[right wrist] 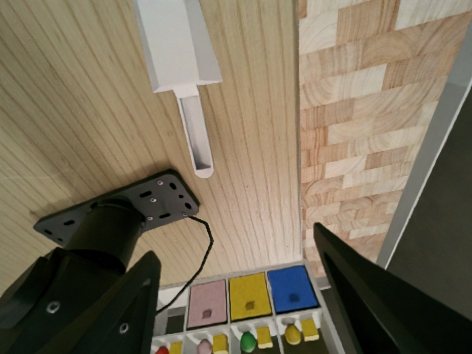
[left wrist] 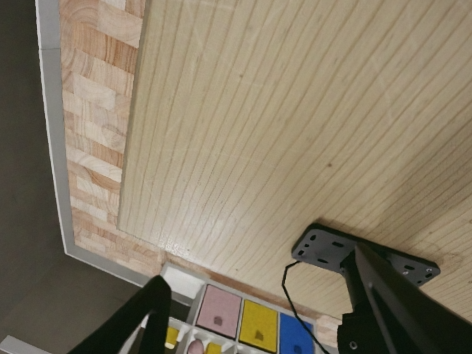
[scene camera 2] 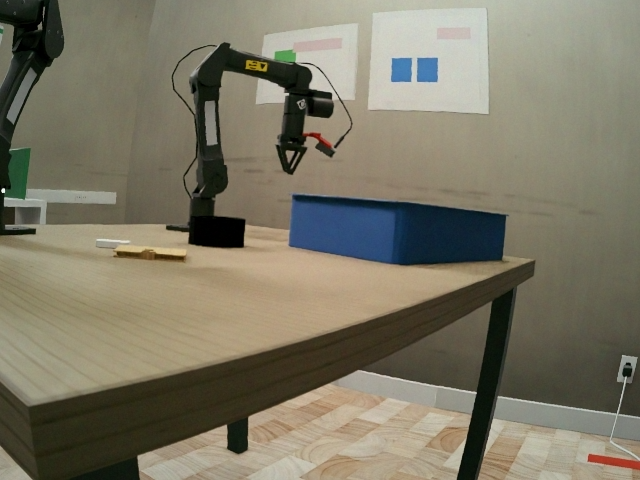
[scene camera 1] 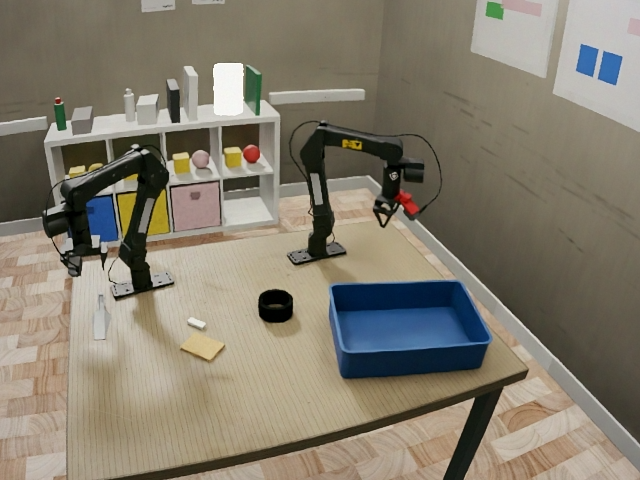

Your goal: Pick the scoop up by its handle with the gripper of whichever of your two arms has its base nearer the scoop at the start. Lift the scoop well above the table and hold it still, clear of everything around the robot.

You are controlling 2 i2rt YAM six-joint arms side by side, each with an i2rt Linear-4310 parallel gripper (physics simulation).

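Places are measured from the left arm's base along level axes (x back, y right, z up), in metres.
Where they show: left gripper, between the fingertips: (left wrist: 251,269) (scene camera 2: 288,173) (scene camera 1: 388,220); right gripper, between the fingertips: (right wrist: 232,243) (scene camera 1: 87,271); left arm's base, origin of its link: (scene camera 1: 316,254); right arm's base, origin of its link: (right wrist: 120,213) (scene camera 1: 142,285).
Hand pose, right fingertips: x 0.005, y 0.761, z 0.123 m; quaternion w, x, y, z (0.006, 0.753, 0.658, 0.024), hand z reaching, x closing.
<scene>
Each offset is from my right fingertips to the centre of the thing. "spot": to the spot under its first point.
The pale grey scoop {dx -0.079, dy -0.008, dz -0.110 m} (scene camera 1: 101,322) (right wrist: 175,47) lies on the table near its left edge in scene camera 1. Its handle {spot: dx -0.013, dy -0.018, dz -0.104 m} (scene camera 1: 100,300) (right wrist: 204,172) points toward the shelf, its end close to the right arm's base plate. The scoop does not show in scene camera 2. My right gripper (scene camera 1: 88,266) (right wrist: 232,243) is open and empty, above the table's left edge, higher than the scoop and on the shelf side of its handle. My left gripper (scene camera 1: 383,219) (scene camera 2: 289,167) (left wrist: 251,269) is open and empty, high over the far right of the table, far from the scoop.
A blue bin {dx -0.502, dy -0.778, dz -0.074 m} (scene camera 1: 410,361) (scene camera 2: 343,227) stands at the right. A black ring {dx -0.240, dy -0.505, dz -0.099 m} (scene camera 1: 275,312) (scene camera 2: 216,231), a small white block {dx -0.208, dy -0.273, dz -0.118 m} (scene camera 1: 196,323) (scene camera 2: 112,243) and a tan notebook {dx -0.307, dy -0.258, dz -0.117 m} (scene camera 1: 202,346) (scene camera 2: 149,253) lie mid-table. A white shelf (scene camera 1: 268,175) stands behind.
</scene>
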